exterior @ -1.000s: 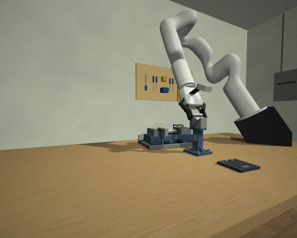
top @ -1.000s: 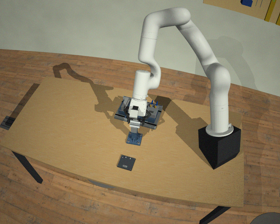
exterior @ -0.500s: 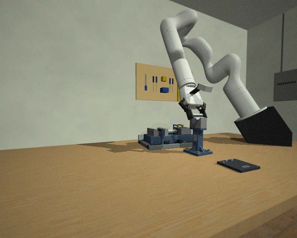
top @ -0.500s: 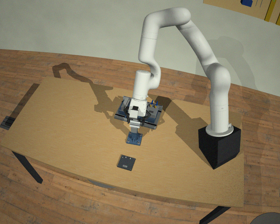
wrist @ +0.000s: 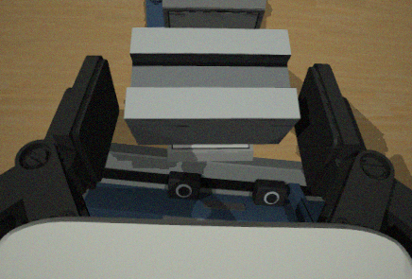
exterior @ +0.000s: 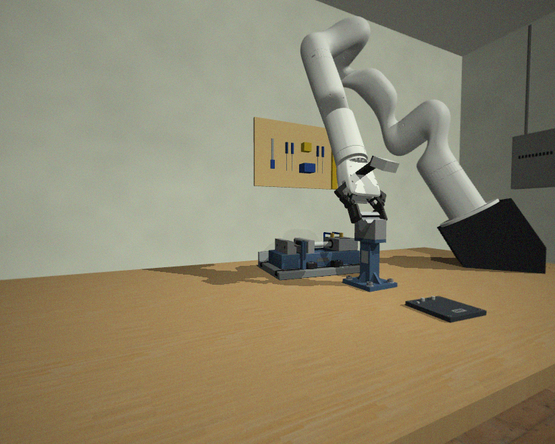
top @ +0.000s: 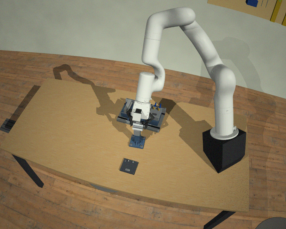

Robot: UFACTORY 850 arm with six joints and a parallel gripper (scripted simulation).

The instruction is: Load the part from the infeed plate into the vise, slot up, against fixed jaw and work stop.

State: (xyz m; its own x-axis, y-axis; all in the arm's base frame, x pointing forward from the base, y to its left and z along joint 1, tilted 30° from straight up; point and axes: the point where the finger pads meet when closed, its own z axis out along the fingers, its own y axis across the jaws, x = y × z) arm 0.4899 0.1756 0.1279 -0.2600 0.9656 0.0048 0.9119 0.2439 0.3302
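Now: hand 1 cm to the right of the grey block and 1 cm above it. Round my hand: white cylinder rod 3 cm ahead, 20 cm to the right, 9 cm below; air cylinder 5 cm behind, 20 cm to the right, 9 cm below; black work stop rod 11 cm ahead, 15 cm to the right, 8 cm below.
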